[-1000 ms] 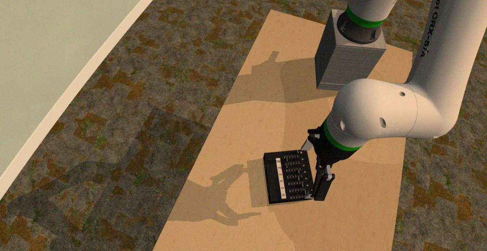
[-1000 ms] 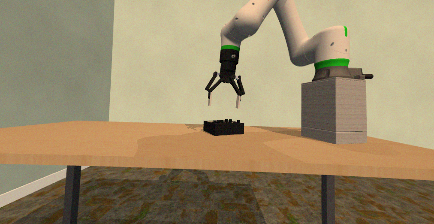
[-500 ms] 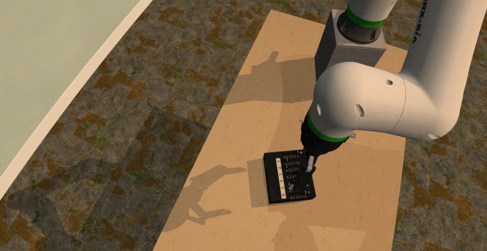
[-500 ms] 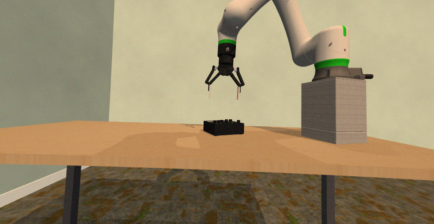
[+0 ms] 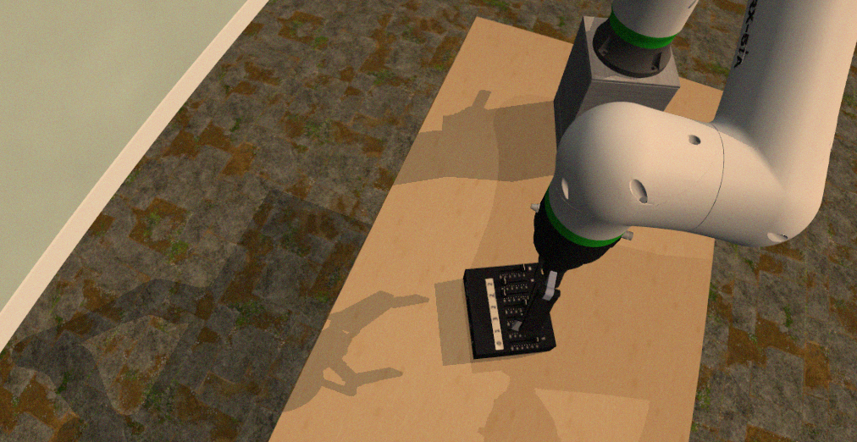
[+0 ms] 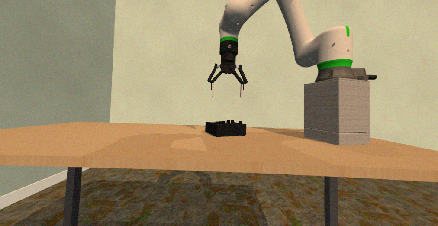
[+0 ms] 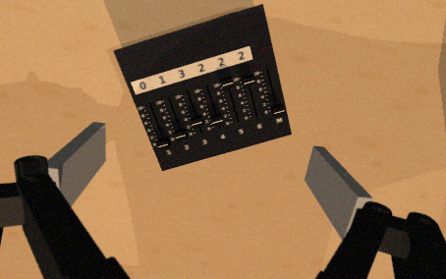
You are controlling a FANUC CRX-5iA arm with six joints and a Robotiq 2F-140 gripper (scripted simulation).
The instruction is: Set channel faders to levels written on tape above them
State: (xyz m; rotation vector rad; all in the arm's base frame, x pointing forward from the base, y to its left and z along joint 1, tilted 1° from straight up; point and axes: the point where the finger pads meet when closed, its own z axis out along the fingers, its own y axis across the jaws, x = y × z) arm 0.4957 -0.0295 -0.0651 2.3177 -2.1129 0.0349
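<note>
The channel 5 cap lies 130 mm below my hand, 30 mm to the right of it and 10 mm behind it. From my hand the other things lie so: channel 3 fader cap: 130 mm below, 20 mm to the left, 10 mm ahead; channel 4 cap: 130 mm below, 10 mm to the left, 10 mm behind; channel 2 fader cap: 130 mm below, 40 mm to the left, 30 mm ahead.
</note>
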